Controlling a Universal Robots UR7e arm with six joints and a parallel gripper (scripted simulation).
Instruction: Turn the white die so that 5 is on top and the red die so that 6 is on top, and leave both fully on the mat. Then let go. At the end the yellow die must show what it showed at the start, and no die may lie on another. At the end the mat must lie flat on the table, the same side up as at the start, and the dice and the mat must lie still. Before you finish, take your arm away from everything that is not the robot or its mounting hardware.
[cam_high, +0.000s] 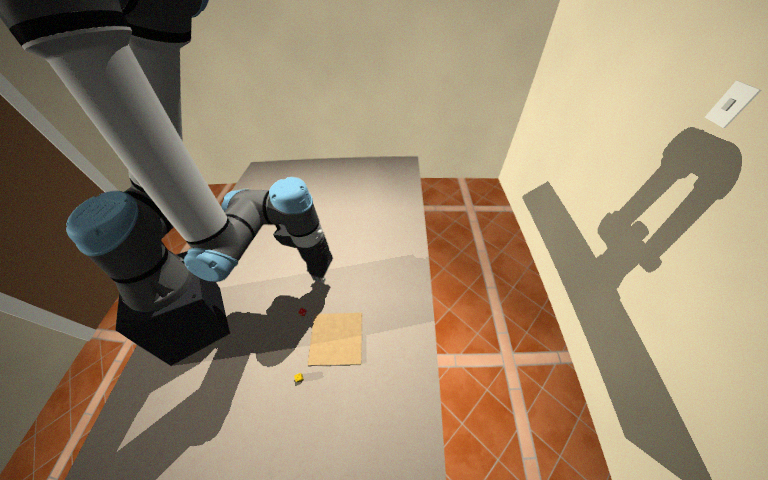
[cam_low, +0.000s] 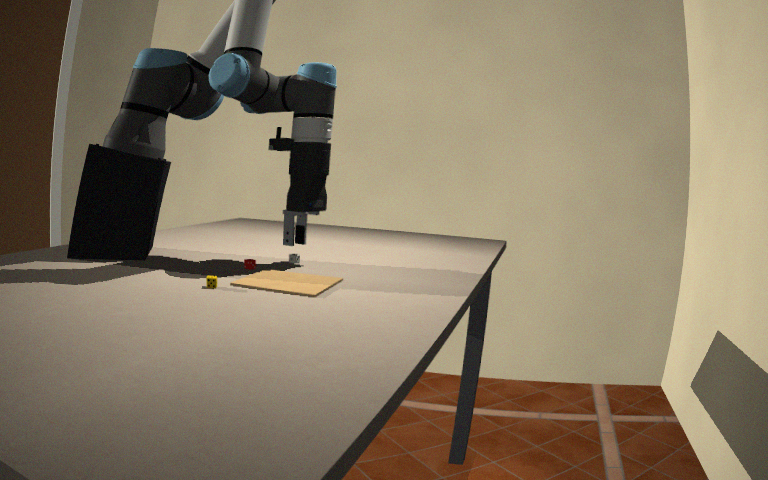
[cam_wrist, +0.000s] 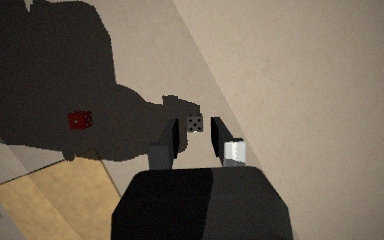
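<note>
Now: hand 4 cm above the white die. Also, from my hand: yellow die (28 cm to the right, 5 cm behind, 4 cm below); then red die (10 cm to the right, 5 cm behind, 4 cm below); then tan mat (19 cm to the right, 5 cm below, 5 cm ahead).
</note>
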